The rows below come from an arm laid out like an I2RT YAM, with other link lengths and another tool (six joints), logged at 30 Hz.
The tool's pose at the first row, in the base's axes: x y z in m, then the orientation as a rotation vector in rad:
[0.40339 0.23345 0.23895 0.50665 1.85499 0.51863]
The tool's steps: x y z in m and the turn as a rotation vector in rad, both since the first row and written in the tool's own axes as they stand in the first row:
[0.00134 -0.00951 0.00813 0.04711 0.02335 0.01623]
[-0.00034 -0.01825 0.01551 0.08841 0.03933 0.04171]
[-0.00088 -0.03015 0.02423 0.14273 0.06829 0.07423]
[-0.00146 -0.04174 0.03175 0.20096 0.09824 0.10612]
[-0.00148 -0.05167 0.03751 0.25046 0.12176 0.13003]
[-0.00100 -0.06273 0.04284 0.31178 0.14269 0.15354]
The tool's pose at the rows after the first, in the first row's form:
[0.40972 0.22737 0.22993 0.54962 1.89042 0.49452]
[0.41638 0.22011 0.22388 0.59912 1.91467 0.47895]
[0.42363 0.21108 0.21473 0.66248 1.95347 0.45976]
[0.42980 0.20214 0.20617 0.72836 1.99345 0.43593]
[0.43428 0.19468 0.19868 0.78201 2.02530 0.41212]
[0.43810 0.18655 0.19030 0.84409 2.05687 0.37492]

